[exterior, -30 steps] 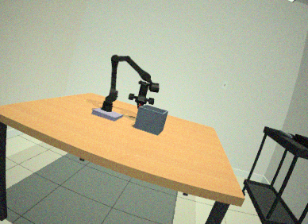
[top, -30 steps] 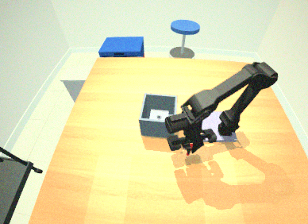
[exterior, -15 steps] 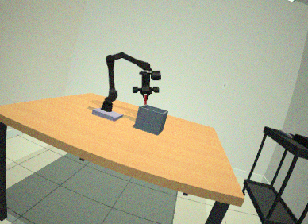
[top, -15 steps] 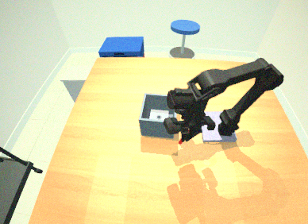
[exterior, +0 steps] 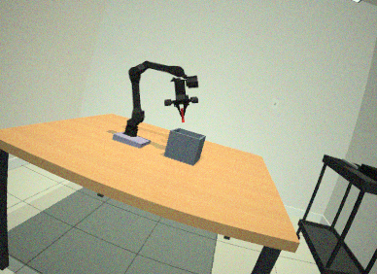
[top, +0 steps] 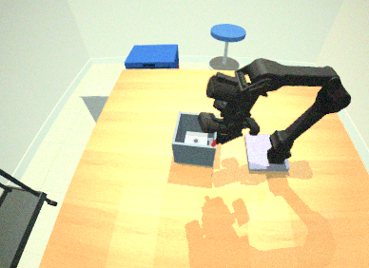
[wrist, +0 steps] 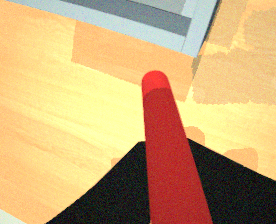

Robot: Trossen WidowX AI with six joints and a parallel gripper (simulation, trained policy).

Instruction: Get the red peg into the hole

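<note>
Now: the plate 80 mm ahead of my gripper tip, 100 mm to the right of it and 160 mm below it. From my gripper tip the other things lie so: red peg 10 mm to the right, 10 mm above.
</note>
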